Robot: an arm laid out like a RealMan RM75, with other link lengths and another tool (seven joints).
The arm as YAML. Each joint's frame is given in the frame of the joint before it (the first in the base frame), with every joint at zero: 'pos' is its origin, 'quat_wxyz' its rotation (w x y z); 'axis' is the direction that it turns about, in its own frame. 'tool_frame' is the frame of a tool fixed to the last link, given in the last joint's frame.
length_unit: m
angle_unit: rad
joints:
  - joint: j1
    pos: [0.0, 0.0, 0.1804]
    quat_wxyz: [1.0, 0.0, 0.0, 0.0]
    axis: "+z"
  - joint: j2
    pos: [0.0, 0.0, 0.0]
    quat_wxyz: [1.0, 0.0, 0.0, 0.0]
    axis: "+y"
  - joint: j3
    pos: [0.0, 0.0, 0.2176]
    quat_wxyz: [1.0, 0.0, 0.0, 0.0]
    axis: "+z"
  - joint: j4
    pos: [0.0, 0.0, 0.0]
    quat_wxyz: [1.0, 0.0, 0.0, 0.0]
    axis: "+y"
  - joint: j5
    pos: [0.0, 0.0, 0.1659]
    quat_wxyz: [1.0, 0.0, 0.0, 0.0]
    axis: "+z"
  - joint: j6
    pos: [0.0, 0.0, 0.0]
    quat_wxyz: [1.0, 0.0, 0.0, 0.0]
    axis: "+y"
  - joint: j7
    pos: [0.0, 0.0, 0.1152]
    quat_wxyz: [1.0, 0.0, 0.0, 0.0]
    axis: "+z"
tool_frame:
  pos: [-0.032, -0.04, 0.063]
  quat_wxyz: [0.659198, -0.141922, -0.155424, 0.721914]
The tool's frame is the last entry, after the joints.
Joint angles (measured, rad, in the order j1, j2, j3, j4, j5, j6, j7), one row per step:
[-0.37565, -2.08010, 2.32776, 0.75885, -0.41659, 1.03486, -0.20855]
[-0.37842, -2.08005, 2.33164, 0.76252, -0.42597, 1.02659, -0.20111]
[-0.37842, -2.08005, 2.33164, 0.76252, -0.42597, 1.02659, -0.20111]
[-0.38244, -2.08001, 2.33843, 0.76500, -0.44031, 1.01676, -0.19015]
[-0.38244, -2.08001, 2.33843, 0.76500, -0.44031, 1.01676, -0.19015]
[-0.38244, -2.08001, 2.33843, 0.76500, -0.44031, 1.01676, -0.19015]
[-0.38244, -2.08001, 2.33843, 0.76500, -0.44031, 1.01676, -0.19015]
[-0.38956, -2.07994, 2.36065, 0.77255, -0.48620, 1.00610, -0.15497]
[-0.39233, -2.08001, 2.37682, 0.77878, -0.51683, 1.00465, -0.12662]
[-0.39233, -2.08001, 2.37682, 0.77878, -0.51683, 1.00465, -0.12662]
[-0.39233, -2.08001, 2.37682, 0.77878, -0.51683, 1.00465, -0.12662]
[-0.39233, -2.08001, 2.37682, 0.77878, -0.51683, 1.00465, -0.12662]
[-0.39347, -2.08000, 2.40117, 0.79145, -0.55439, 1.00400, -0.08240]
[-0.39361, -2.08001, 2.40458, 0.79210, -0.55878, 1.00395, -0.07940]
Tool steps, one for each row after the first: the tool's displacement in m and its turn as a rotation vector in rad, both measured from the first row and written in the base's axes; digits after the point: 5 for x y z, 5 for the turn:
[0.00036, 0.00060, -0.00061, -0.00018, 0.00332, 0.00347]
[0.00036, 0.00060, -0.00061, -0.00018, 0.00332, 0.00347]
[0.00032, 0.00128, -0.00161, -0.00054, 0.00904, 0.00888]
[0.00032, 0.00128, -0.00161, -0.00054, 0.00904, 0.00888]
[0.00032, 0.00128, -0.00161, -0.00054, 0.00904, 0.00888]
[0.00032, 0.00128, -0.00161, -0.00054, 0.00904, 0.00888]
[0.00088, 0.00210, -0.00256, 0.00691, 0.01522, 0.01938]
[0.00171, 0.00203, -0.00262, 0.01611, 0.01913, 0.02278]
[0.00171, 0.00203, -0.00262, 0.01611, 0.01913, 0.02278]
[0.00171, 0.00203, -0.00262, 0.01611, 0.01913, 0.02278]
[0.00171, 0.00203, -0.00262, 0.01611, 0.01913, 0.02278]
[0.00378, 0.00083, -0.00297, 0.02987, 0.02818, 0.02159]
[0.00381, 0.00057, -0.00328, 0.02960, 0.02852, 0.02221]

